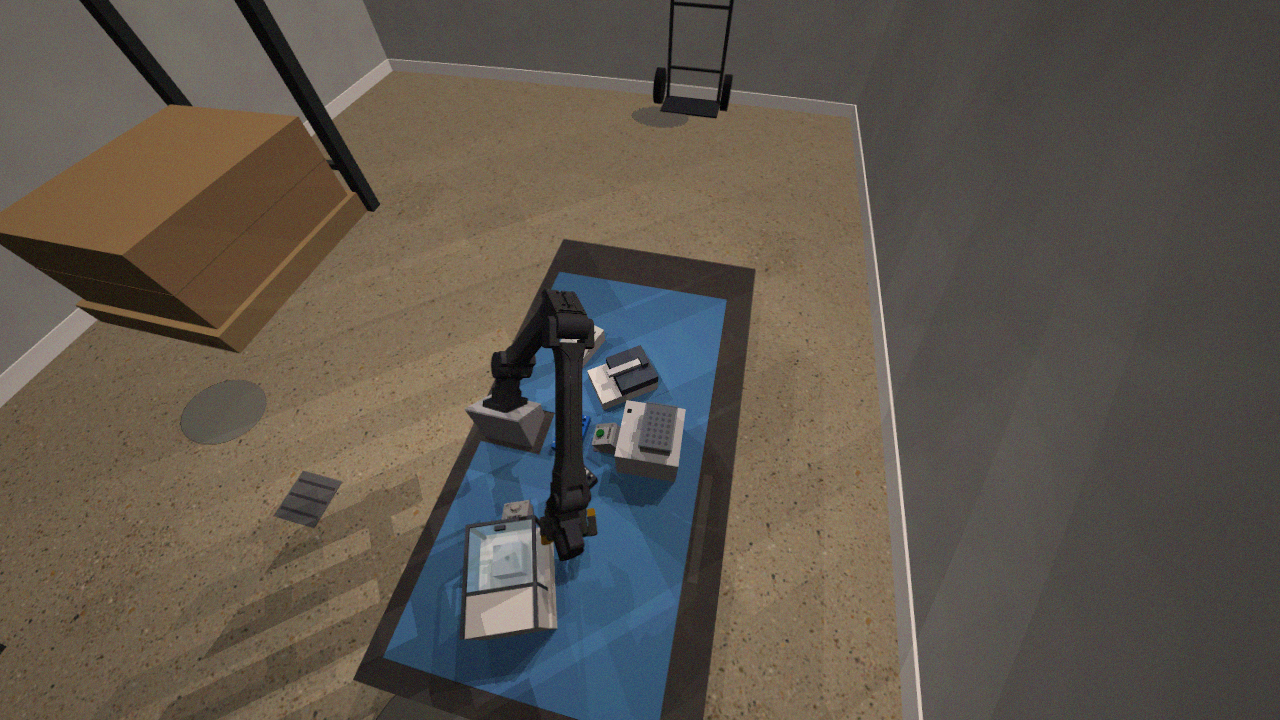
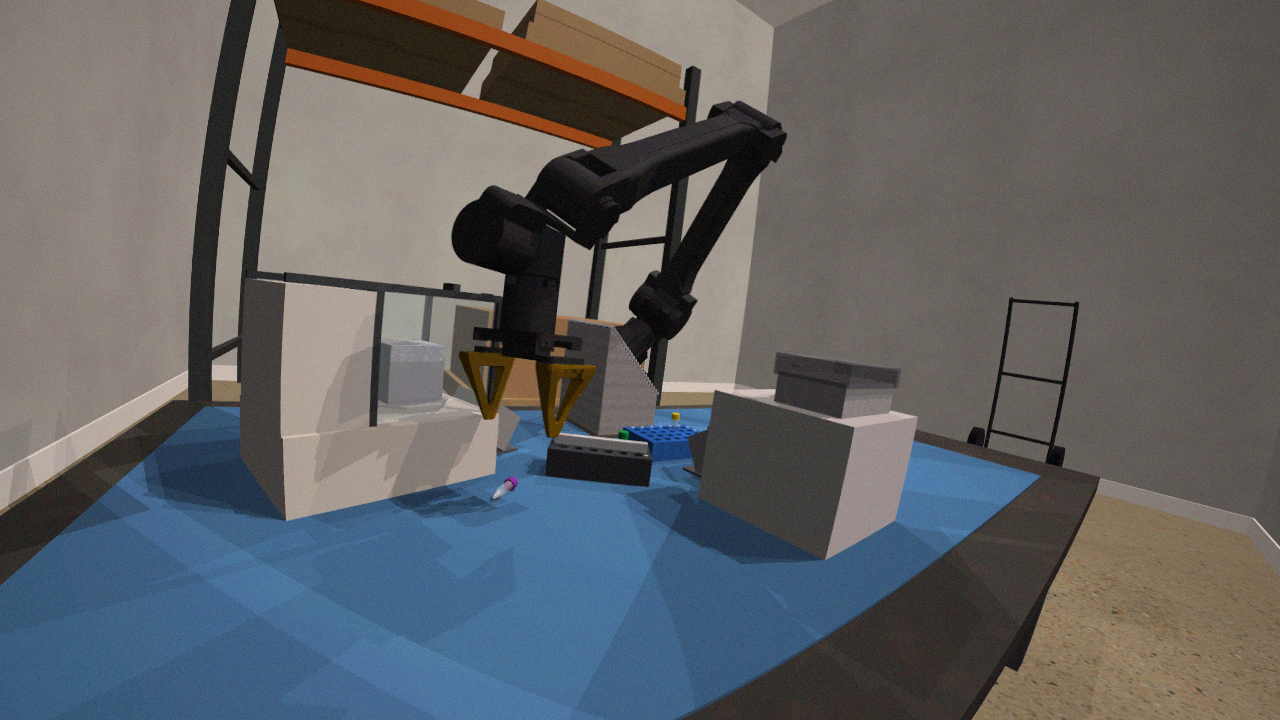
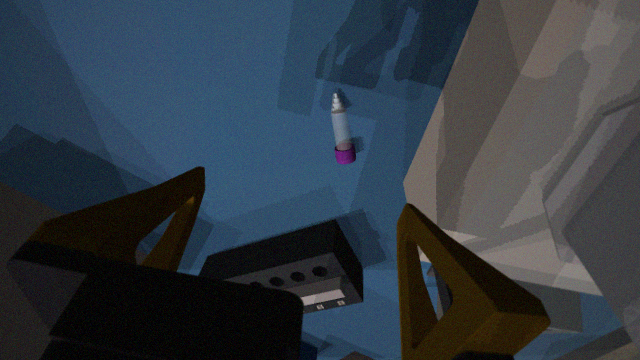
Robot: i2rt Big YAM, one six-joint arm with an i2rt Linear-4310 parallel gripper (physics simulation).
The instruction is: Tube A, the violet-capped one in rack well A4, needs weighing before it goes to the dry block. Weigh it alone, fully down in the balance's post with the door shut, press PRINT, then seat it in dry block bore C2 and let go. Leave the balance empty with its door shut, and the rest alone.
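Places are measured from the arm's base along level axes (x ahead, y left, z up), in metres.
Pixels of known places: gripper, fingertip midpoint: (image 2: 518,427) (image 3: 305,195); arm's base at its link origin: (image 1: 505,404) (image 2: 615,357).
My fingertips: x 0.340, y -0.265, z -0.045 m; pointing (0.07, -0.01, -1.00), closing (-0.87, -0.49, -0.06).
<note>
For each thing: its top centre in the pictures, then the offset to it from my fingertips. "spot": a spot on its surface instead.
- violet-capped tube at its top centre: (image 3: 340,133) (image 2: 503,482) dx -0.010, dy -0.010, dz -0.065 m
- black rack at its top centre: (image 3: 273,307) (image 2: 601,438) dx -0.064, dy +0.127, dz -0.031 m
- blue rack at its top centre: (image 2: 670,432) (image 1: 570,431) dx -0.146, dy +0.286, dz -0.049 m
- small box with a green button, surface spot: (image 1: 604,436) spot: dx -0.030, dy +0.289, dz -0.010 m
- dark-lidded device at its top centre: (image 1: 621,367) dx -0.061, dy +0.522, dz +0.023 m
A violet-capped tube (image 2: 504,488) (image 3: 342,130) lies on its side on the blue mat, near the balance's base and apart from the black rack. My gripper (image 1: 567,530) (image 2: 520,426) (image 3: 305,195) is open and empty, pointing down above the mat beside the balance. The tube is not between its fingers. The balance (image 1: 505,614) (image 2: 358,479) (image 3: 462,130) has a glass chamber with a pale block inside; I cannot tell whether its door is shut. The dry block (image 1: 657,427) (image 2: 834,394), grey with rows of bores, sits on a white housing. Its bore C2 cannot be made out.
A black rack (image 2: 597,464) (image 3: 280,250) with a row of holes stands close to the gripper. Behind it is a blue rack (image 1: 583,433) (image 2: 664,441). A small box with a green button (image 1: 604,436) and a dark-lidded device (image 1: 631,371) stand near the dry block.
</note>
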